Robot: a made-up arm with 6 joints.
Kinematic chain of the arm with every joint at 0, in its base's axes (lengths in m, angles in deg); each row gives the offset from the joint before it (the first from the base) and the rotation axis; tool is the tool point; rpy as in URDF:
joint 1: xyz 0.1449 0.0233 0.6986 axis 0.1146 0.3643 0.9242
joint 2: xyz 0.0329 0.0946 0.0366 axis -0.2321 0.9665 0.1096
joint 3: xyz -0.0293 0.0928 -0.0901 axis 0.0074 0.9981 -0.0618
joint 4: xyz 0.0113 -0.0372 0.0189 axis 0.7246 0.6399 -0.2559
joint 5: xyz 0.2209 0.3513 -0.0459 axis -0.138 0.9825 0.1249
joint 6: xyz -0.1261 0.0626 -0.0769 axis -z
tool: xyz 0.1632 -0.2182 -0.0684 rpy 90 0 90
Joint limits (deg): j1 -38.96..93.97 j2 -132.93..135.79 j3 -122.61..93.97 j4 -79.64..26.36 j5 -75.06..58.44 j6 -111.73..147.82
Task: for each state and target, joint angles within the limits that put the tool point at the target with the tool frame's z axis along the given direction. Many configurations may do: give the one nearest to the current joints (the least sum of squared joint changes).
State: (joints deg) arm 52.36 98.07 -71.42 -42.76 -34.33 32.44
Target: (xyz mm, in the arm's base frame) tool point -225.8 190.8 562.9 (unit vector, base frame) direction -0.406 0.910 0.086
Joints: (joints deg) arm 63.47 108.09 -56.66 -52.27 -22.86 -0.91
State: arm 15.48 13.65 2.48 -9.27 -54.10 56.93
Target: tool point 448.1 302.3 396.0 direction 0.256 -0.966 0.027
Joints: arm -22.33 -1.79 16.01 25.40 -42.80 32.95
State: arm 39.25 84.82 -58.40 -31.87 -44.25 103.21
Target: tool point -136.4 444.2 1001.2 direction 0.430 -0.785 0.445
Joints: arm 3.53 128.87 -36.26 11.92 4.21 116.63
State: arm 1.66 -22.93 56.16 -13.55 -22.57 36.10
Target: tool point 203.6 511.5 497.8 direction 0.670 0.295 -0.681
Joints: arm 23.24 -48.78 61.88 22.84 3.60 3.71
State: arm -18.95 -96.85 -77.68 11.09 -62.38 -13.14
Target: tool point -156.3 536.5 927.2 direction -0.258 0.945 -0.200
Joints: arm -0.92 -102.67 -67.84 -25.68 -62.96 -49.99
